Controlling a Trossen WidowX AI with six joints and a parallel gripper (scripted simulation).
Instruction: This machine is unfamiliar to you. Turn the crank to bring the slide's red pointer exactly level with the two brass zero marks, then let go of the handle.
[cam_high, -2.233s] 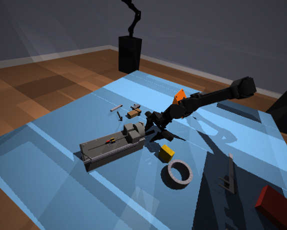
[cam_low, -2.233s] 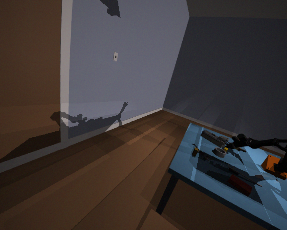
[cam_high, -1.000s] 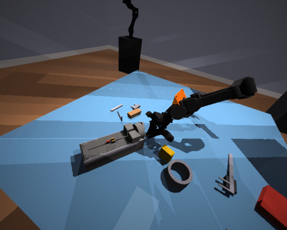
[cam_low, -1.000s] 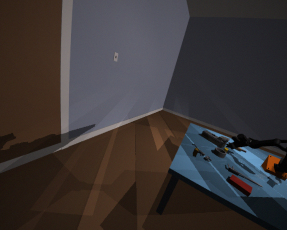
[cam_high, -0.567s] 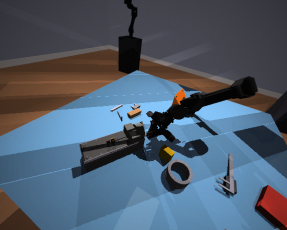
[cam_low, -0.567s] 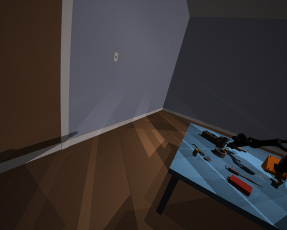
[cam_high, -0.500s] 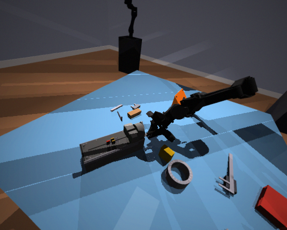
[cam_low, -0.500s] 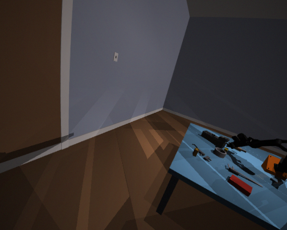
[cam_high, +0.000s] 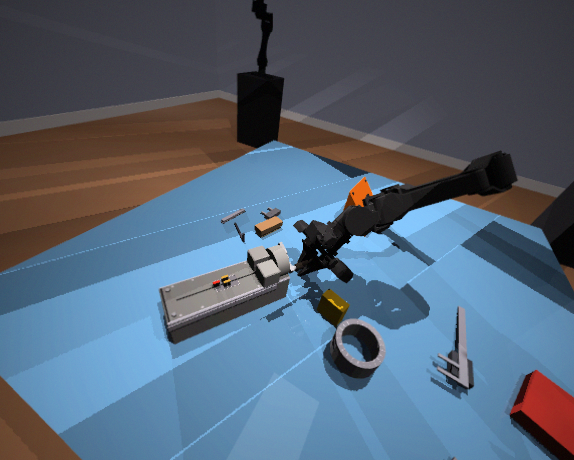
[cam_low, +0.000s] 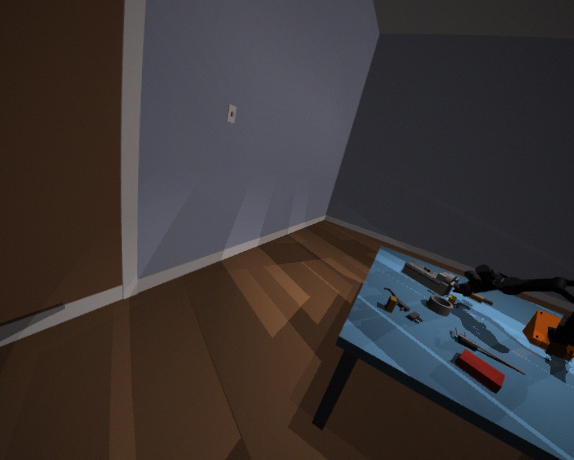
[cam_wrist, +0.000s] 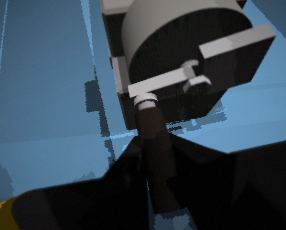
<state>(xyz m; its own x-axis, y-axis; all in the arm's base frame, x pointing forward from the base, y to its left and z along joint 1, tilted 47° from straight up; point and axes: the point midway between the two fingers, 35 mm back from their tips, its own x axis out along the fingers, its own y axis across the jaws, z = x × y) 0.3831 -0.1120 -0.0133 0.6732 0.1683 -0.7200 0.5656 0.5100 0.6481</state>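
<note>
The yellow block is 3 cm ahead of my gripper tip, 11 cm to the left of it and 3 cm below it. Round my gripper tip: dark crank handle (1 cm behind, 1 cm to the left, 2 cm above); red pointer (14 cm ahead, 13 cm to the right, 3 cm above); brown block (17 cm behind, 16 cm to the right, 4 cm below).
</note>
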